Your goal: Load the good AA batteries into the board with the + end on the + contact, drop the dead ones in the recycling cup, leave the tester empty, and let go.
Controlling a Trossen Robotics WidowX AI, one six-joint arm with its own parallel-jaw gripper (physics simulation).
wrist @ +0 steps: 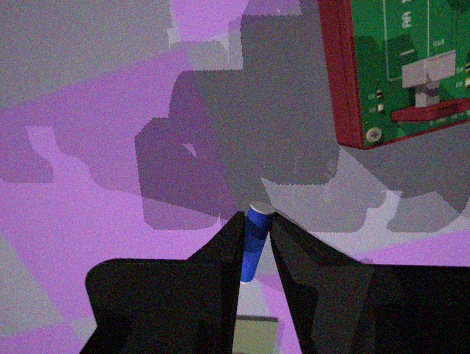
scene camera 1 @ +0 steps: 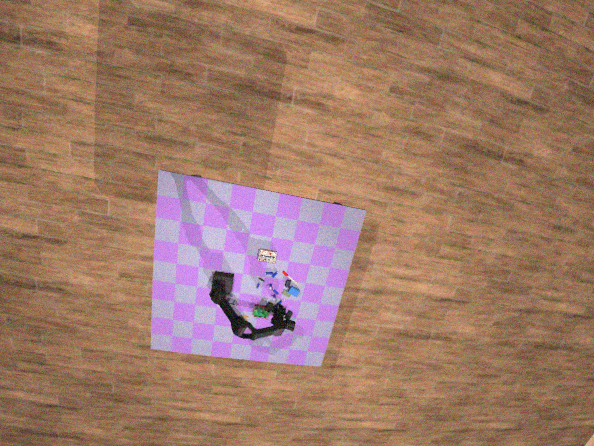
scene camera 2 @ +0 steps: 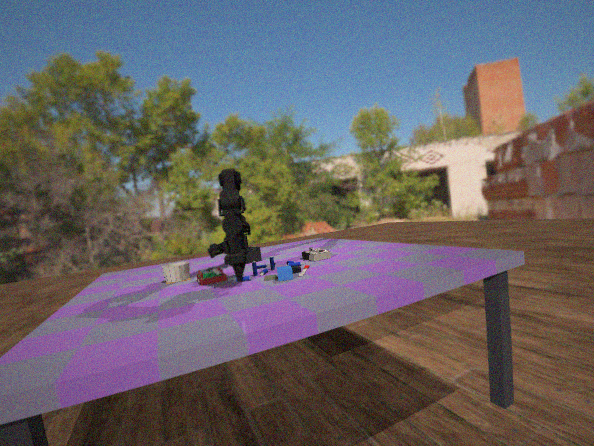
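Seen in the pictures: gripper, fingertip midpoint: point(wrist: 256, 218) point(scene camera 1: 278, 303) point(scene camera 2: 239, 280); arm's base at its link origin: point(scene camera 1: 219, 284).
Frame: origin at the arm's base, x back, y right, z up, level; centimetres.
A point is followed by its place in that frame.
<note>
My gripper point(wrist: 256, 218) {x -40.0, y 14.6, z -5.7 cm} point(scene camera 2: 240, 278) {x -40.0, y 14.6, z -5.7 cm} is low over the table, shut on a blue battery point(wrist: 255, 240) {x -40.4, y 14.1, z -4.4 cm}, which shows slightly tilted between the fingertips with a pale end outward. The green board with red walls point(wrist: 342, 75) {x -34.3, y 20.6, z -4.5 cm} point(scene camera 1: 261, 312) {x -28.7, y 21.4, z -3.9 cm} point(scene camera 2: 212, 277) {x -34.1, y 22.0, z -3.9 cm} is beside the gripper, towards the upper right in the wrist view. Several other blue batteries lie or stand beyond, including a lying one point(scene camera 1: 271, 274) {x -32.4, y -9.1, z -4.6 cm} and an upright one point(scene camera 2: 272, 263) {x -33.5, y -0.1, z -3.4 cm}. The beige tester point(scene camera 1: 267, 256) {x -28.5, y -21.6, z -3.3 cm} point(scene camera 2: 317, 255) {x -33.8, y -19.2, z -3.9 cm} stands farther off. A whitish cup point(scene camera 2: 176, 272) {x -19.6, y 31.6, z -2.2 cm} stands beyond the board. Battery charge and the held battery's polarity cannot be read.
A blue block point(scene camera 1: 294, 291) {x -49.6, y 2.0, z -2.8 cm} point(scene camera 2: 285, 273) {x -52.4, y 3.9, z -3.8 cm} stands near the batteries. An olive block point(wrist: 255, 336) {x -43.1, y 5.4, z -5.6 cm} lies beside it, below the fingertips in the wrist view. A red-and-white stick point(scene camera 1: 285, 273) {x -41.9, y -9.6, z -5.5 cm} point(scene camera 2: 306, 268) {x -44.8, y -7.7, z -5.5 cm} lies nearby. The arm overhangs the table near the board.
</note>
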